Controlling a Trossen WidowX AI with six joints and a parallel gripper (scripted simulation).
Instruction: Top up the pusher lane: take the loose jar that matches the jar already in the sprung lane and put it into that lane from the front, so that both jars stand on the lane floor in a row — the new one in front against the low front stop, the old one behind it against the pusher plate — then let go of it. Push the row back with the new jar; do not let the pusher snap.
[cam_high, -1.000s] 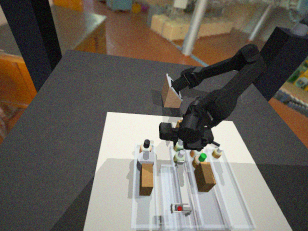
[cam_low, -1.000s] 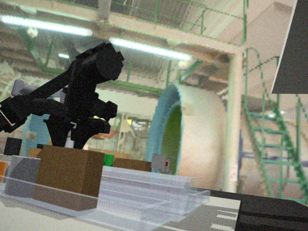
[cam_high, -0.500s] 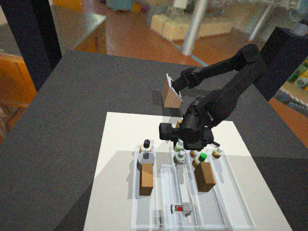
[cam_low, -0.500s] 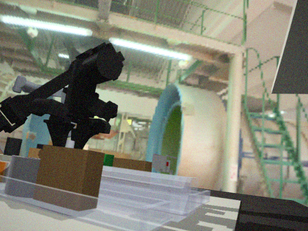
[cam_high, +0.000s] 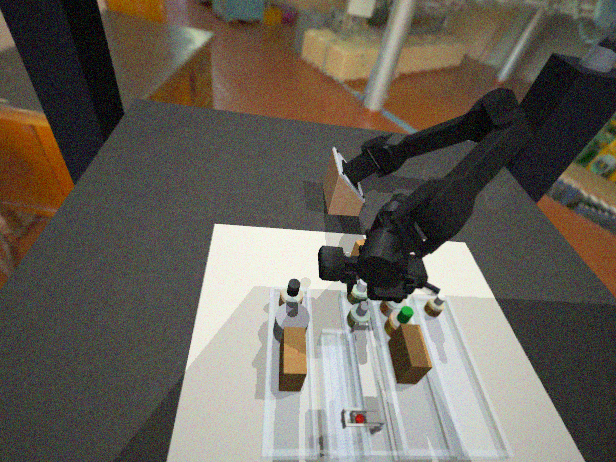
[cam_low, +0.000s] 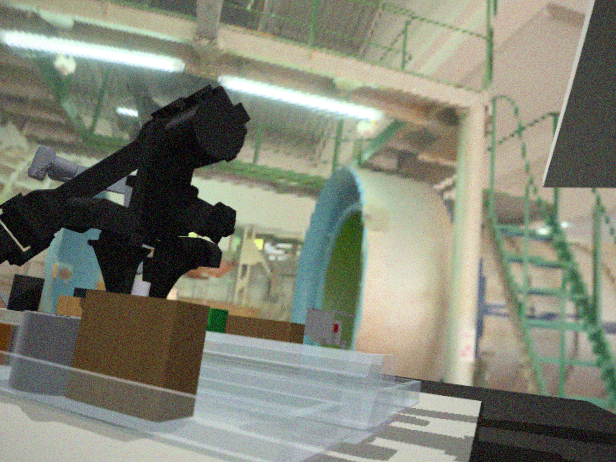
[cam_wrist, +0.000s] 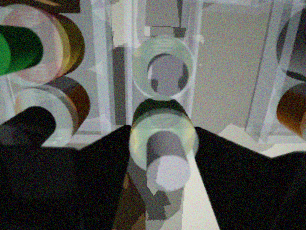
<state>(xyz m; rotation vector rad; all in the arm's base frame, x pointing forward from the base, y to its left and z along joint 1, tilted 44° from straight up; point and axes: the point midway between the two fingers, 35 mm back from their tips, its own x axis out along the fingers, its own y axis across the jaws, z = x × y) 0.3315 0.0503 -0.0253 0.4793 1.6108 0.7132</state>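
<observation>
Right now the sprung lane is 15 cm ahead of my gripper tip, 1 cm to the right of it and 4 cm below it. The rest, counted from my gripper tip: red mark: 22 cm ahead, 2 cm to the right, 2 cm above; then black rod: 11 cm behind, 14 cm to the left, 5 cm below.
</observation>
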